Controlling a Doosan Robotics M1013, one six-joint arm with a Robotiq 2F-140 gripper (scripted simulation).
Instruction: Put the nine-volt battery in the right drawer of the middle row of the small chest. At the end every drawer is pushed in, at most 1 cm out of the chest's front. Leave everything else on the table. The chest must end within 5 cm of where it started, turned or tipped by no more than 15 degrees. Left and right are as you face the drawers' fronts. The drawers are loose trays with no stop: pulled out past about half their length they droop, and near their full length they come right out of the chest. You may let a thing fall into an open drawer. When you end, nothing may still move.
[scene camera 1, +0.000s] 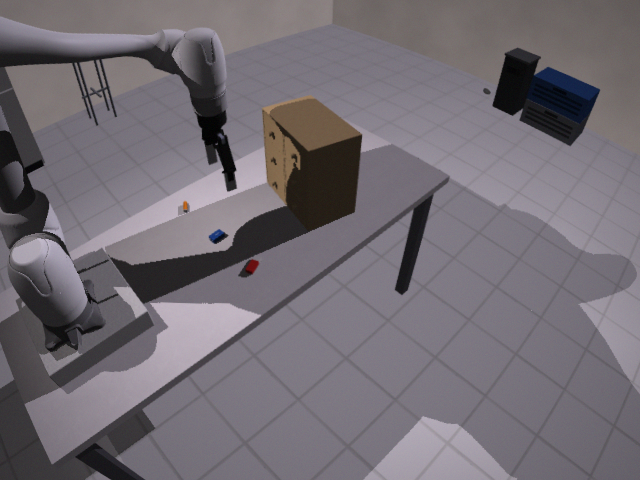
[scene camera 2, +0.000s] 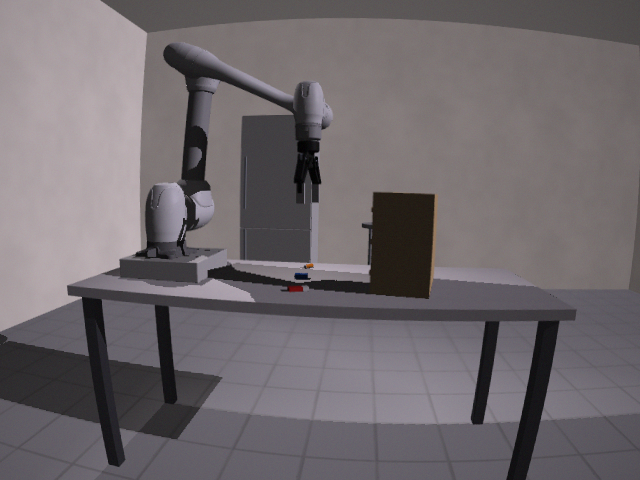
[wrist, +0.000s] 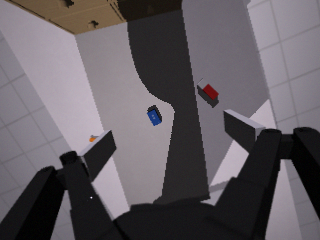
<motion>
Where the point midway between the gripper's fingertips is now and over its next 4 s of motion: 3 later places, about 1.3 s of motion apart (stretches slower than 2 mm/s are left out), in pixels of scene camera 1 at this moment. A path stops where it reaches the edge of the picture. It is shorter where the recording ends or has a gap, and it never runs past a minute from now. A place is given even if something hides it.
The gripper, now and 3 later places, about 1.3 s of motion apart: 222, 175; 240, 181; 247, 184; 257, 188
</motion>
